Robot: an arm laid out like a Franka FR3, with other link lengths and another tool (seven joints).
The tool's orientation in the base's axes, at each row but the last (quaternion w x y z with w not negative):
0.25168, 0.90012, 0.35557, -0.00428
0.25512, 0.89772, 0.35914, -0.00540
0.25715, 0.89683, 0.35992, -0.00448
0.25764, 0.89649, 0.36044, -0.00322
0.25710, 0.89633, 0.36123, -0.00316
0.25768, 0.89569, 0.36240, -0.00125
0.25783, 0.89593, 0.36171, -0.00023
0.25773, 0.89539, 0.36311, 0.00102
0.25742, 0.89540, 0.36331, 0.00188
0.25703, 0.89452, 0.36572, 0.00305
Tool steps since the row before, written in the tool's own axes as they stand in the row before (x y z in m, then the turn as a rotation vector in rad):
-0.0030, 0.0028, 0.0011, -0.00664, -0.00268, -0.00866
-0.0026, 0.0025, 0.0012, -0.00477, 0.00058, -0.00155
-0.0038, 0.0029, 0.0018, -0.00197, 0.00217, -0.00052
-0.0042, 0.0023, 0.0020, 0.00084, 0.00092, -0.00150
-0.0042, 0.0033, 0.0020, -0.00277, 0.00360, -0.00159
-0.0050, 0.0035, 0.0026, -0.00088, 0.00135, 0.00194
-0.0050, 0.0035, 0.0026, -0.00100, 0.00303, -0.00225
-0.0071, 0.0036, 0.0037, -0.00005, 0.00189, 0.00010
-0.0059, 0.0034, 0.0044, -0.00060, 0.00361, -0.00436
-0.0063, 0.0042, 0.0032, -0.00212, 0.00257, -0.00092
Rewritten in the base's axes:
-0.0003, -0.0042, 0.0009, -0.00817, 0.00138, 0.00760
-0.0001, -0.0038, 0.0006, -0.00343, -0.00270, 0.00253
-0.0006, -0.0050, 0.0005, -0.00015, -0.00235, 0.00183
-0.0013, -0.0050, 0.0001, 0.00095, 0.00068, 0.00156
-0.0006, -0.0056, 0.0006, 0.00000, -0.00324, 0.00356
-0.0009, -0.0066, 0.0003, 0.00059, -0.00228, -0.00089
-0.0009, -0.0066, 0.0003, 0.00081, -0.00144, 0.00354
-0.0022, -0.0085, -0.0002, 0.00121, -0.00122, 0.00080
-0.0013, -0.0079, -0.0012, 0.00107, -0.00057, 0.00556
-0.0013, -0.0081, 0.0003, -0.00005, -0.00251, 0.00237

